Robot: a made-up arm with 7 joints. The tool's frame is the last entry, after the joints. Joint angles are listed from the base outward. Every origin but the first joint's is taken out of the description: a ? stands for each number. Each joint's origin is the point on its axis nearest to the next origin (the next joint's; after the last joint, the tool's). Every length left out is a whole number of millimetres.
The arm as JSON. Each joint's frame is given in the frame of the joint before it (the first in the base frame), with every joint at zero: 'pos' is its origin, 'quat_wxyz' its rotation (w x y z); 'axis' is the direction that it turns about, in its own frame. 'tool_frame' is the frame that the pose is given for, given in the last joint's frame.
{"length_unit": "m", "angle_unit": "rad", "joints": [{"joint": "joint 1", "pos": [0.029, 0.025, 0.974], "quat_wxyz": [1.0, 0.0, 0.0, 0.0], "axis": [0.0, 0.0, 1.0]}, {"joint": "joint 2", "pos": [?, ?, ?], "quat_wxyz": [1.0, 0.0, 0.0, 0.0], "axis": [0.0, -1.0, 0.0]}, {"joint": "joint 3", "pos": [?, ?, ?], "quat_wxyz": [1.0, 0.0, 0.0, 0.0], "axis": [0.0, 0.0, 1.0]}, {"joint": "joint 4", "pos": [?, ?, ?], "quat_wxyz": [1.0, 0.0, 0.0, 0.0], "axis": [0.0, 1.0, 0.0]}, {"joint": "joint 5", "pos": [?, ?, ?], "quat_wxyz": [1.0, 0.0, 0.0, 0.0], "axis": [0.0, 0.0, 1.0]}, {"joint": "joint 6", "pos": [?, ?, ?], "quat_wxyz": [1.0, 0.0, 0.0, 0.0], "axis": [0.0, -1.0, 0.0]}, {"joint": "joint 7", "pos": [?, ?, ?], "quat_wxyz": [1.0, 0.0, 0.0, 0.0], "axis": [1.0, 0.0, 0.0]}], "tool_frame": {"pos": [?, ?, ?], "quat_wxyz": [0.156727, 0.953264, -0.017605, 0.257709]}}
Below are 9 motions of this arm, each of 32 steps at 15 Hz.
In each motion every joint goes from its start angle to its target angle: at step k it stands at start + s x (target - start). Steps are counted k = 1, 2, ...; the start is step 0. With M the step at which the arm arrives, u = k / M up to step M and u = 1 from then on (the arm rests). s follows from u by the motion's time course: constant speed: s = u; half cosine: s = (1 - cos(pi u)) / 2; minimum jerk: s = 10 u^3 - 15 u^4 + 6 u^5.
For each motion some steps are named. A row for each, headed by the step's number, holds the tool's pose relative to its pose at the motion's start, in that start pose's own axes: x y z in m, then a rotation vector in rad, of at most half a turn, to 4 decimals.
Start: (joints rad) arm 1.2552 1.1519 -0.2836 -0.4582 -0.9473 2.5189 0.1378
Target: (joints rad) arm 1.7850 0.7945 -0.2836 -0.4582 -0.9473 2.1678 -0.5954
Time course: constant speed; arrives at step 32
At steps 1, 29, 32:
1: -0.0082 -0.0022 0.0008 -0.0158 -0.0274 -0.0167
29: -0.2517 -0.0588 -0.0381 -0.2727 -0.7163 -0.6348
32: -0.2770 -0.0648 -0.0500 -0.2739 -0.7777 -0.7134

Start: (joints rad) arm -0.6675 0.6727 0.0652 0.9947 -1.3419 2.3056 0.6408
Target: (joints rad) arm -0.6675 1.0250 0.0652 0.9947 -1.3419 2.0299 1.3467
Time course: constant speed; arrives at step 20
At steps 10, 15, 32:
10: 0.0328 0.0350 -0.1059 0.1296 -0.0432 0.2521
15: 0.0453 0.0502 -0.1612 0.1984 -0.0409 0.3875
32: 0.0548 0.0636 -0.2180 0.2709 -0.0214 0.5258

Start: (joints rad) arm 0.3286 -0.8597 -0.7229 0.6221 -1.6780 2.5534 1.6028
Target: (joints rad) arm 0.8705 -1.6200 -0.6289 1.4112 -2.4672 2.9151 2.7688
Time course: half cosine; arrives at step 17
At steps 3, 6, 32:
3: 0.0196 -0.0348 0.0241 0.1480 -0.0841 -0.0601
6: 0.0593 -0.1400 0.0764 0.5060 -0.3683 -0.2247
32: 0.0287 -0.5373 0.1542 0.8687 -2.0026 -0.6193

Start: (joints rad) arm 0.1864 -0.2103 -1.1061 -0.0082 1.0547 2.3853 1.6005
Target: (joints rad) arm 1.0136 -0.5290 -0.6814 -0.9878 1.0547 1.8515 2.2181
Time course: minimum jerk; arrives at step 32
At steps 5, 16, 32:
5: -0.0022 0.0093 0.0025 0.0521 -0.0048 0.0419
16: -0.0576 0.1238 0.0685 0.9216 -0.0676 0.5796
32: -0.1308 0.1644 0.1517 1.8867 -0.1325 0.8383

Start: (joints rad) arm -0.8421 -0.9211 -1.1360 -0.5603 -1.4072 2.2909 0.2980
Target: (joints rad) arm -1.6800 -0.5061 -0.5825 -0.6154 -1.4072 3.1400 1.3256
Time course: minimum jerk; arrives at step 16
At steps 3, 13, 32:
3: -0.0284 -0.0060 -0.0001 0.0519 0.0046 0.0059
13: -0.4822 0.1334 -0.0652 0.9605 0.0077 -0.0464
32: -0.4986 0.1521 -0.0692 1.0094 0.0022 -0.0616

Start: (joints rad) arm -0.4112 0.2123 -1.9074 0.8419 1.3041 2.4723 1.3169
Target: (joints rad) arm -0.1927 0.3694 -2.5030 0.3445 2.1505 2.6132 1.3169
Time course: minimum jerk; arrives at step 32
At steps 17, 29, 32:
17: 0.0073 0.0471 -0.0378 0.4184 0.2345 0.0661
29: 0.0092 0.0930 -0.0327 0.6854 0.3244 0.1683
32: 0.0092 0.0938 -0.0325 0.6891 0.3253 0.1704

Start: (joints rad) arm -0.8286 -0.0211 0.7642 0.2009 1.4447 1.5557 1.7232
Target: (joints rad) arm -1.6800 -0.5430 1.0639 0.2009 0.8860 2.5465 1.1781
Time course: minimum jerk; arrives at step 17
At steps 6, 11, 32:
6: -0.1107 -0.0749 -0.0384 -0.1583 0.1854 -0.4601
11: -0.3823 -0.1258 -0.0370 -0.4781 0.5303 -1.5000
32: -0.4897 -0.1048 -0.0221 -0.5702 0.6581 -1.9996

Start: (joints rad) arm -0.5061 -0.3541 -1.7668 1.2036 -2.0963 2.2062 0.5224
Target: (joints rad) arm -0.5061 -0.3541 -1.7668 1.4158 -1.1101 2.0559 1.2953
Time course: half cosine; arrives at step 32
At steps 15, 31, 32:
15: -0.0183 0.0779 0.0214 0.5796 -0.0536 0.5307
31: -0.0813 0.1476 0.0956 1.3048 -0.1021 1.1678
32: -0.0817 0.1478 0.0960 1.3080 -0.1023 1.1707

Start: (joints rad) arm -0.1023 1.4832 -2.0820 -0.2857 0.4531 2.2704 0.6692
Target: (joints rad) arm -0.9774 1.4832 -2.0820 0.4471 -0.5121 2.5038 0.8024
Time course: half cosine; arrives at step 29
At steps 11, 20, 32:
11: 0.1171 -0.0885 -0.0248 -0.1648 0.0879 -0.2994
20: 0.2473 -0.2169 -0.0848 -0.4083 0.1438 -0.6849
32: 0.2920 -0.2713 -0.1240 -0.5180 0.1341 -0.8382

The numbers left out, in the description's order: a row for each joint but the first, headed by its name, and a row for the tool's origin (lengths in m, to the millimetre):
joint 2: 0.025 -0.103 0.0
joint 3: 0.027 0.0 0.468
joint 4: 0.004 0.018 0.0
joint 5: 0.006 0.0 0.28
joint 6: -0.009 -0.145 0.0
joint 7: 0.017 0.0 0.221
tool: 0.0 0.029 -0.017

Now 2 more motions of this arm.
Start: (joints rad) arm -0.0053 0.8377 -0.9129 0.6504 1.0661 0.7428 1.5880
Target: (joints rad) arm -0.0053 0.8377 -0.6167 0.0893 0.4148 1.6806 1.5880
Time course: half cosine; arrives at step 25
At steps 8, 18, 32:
8: -0.1003 -0.0300 0.0249 -0.0063 0.0536 -0.2979
18: -0.3504 0.0250 0.0522 0.1073 0.0964 -1.1162
32: -0.4070 0.0751 0.0485 0.1796 0.0927 -1.3772

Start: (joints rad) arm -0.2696 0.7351 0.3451 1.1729 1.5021 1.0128 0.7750
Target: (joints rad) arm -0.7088 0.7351 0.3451 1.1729 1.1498 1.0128 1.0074
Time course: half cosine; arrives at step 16
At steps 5, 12, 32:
5: -0.0144 -0.0256 0.0020 -0.0913 0.0957 0.0358
12: -0.0490 -0.0966 0.0376 -0.3386 0.3840 0.1340
32: -0.0545 -0.1114 0.0517 -0.3936 0.4541 0.1553

